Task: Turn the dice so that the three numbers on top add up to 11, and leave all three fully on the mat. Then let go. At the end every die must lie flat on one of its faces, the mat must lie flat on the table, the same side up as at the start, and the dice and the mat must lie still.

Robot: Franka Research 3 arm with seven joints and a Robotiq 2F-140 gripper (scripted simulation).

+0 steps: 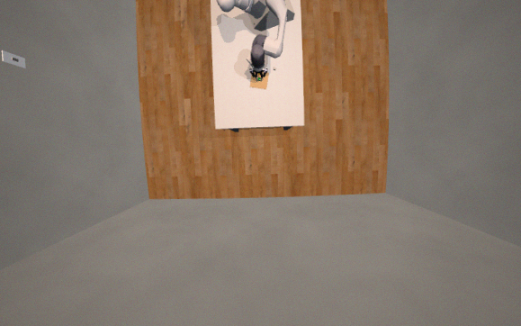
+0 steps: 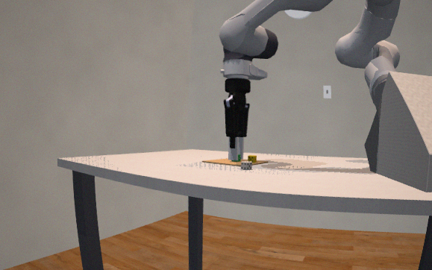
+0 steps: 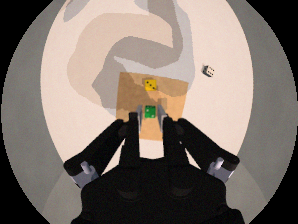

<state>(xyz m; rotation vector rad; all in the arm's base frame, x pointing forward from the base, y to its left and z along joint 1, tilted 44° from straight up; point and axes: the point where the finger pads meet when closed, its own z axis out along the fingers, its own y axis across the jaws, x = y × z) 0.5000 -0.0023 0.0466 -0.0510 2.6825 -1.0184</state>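
My hand is 3 cm above the green die. The rest, counted from my hand: yellow die: 5 cm behind, 3 cm below; then white die: 13 cm to the left, 8 cm behind, 3 cm below; then tan mat: 4 cm below.
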